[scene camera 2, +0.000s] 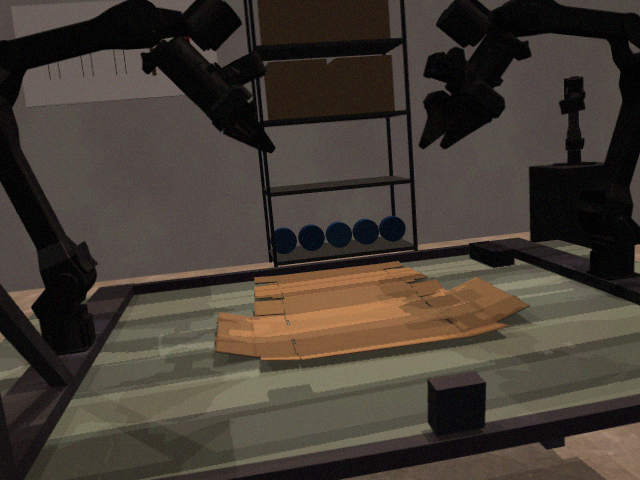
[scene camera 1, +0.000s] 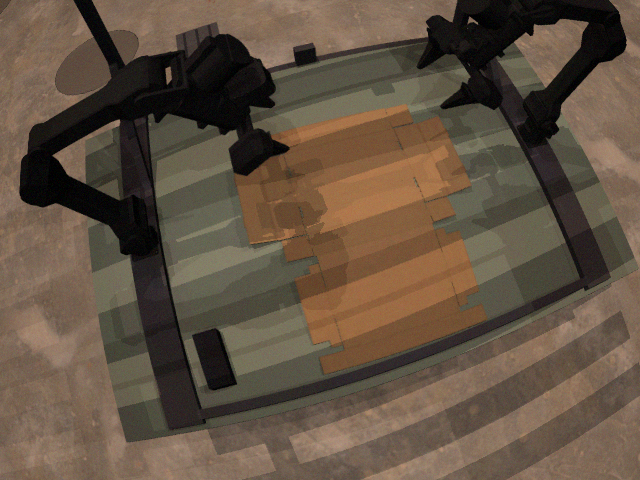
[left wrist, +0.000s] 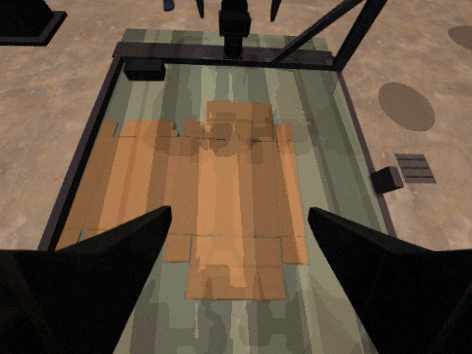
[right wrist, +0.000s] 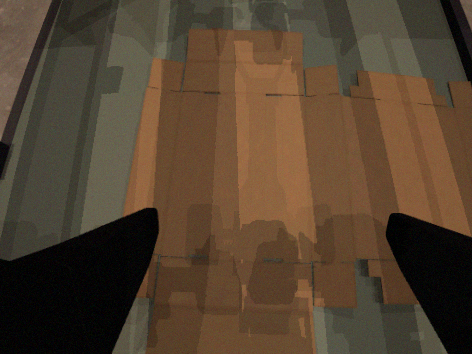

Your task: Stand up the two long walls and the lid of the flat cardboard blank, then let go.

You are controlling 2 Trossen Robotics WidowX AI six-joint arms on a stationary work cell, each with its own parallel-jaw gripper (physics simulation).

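Frame: origin at the left arm's base, x ahead, y left, z up, level; metres.
Seen in the pictures: left gripper, fingertip midpoint: (scene camera 2: 270, 151) (scene camera 1: 429, 87) (left wrist: 241, 213); right gripper, fingertip midpoint: (scene camera 2: 431, 147) (scene camera 1: 280, 126) (left wrist: 237, 19) (right wrist: 273, 222); left arm's base, origin of the base link: (scene camera 2: 69, 347) (scene camera 1: 532, 135); right arm's base, origin of the base link: (scene camera 2: 612, 274) (scene camera 1: 143, 244) (left wrist: 232, 53).
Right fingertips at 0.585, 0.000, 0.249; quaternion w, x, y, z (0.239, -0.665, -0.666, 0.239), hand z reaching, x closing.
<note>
Pixels of each thing's middle, then the offset from my right fingertips to it, as dx, dy, dz. "*": a spot on its surface instead.
- flat cardboard blank, surface spot: (right wrist: 265, 150) (scene camera 2: 344, 317) (left wrist: 222, 193) * -0.156, +0.022, -0.267
- end flap, surface spot: (scene camera 2: 496, 304) * +0.074, -0.060, -0.252
- long black block, body centre: (scene camera 1: 214, 360) (scene camera 2: 491, 253) (left wrist: 145, 70) +0.233, +0.271, -0.251
- small dark box, body centre: (scene camera 2: 456, 403) (scene camera 1: 305, 54) (left wrist: 386, 180) -0.128, -0.368, -0.237
The flat cardboard blank (scene camera 1: 372, 206) (scene camera 2: 341, 320) (left wrist: 220, 190) (right wrist: 265, 150) lies unfolded on the green striped table top. Its lid section (scene camera 1: 392, 279) is toward the bottom in scene camera 1 and lies flat. The long wall panels lie low. The end flap (scene camera 2: 496, 304) at the right in scene camera 2 looks slightly tilted up. My left gripper (scene camera 1: 431, 86) (scene camera 2: 269, 147) (left wrist: 241, 213) is open and empty, above the table beyond one end of the blank. My right gripper (scene camera 1: 280, 127) (scene camera 2: 433, 146) (right wrist: 273, 222) is open and empty, above the opposite end. Neither touches the cardboard.
A long black block (scene camera 1: 214, 359) (scene camera 2: 491, 254) (left wrist: 145, 70) lies inside a table corner. A small dark box (scene camera 1: 305, 53) (scene camera 2: 456, 403) (left wrist: 386, 180) sits at the long rail opposite the lid. Dark rails (scene camera 1: 566, 206) edge the table. A shelf rack (scene camera 2: 338, 186) stands behind.
</note>
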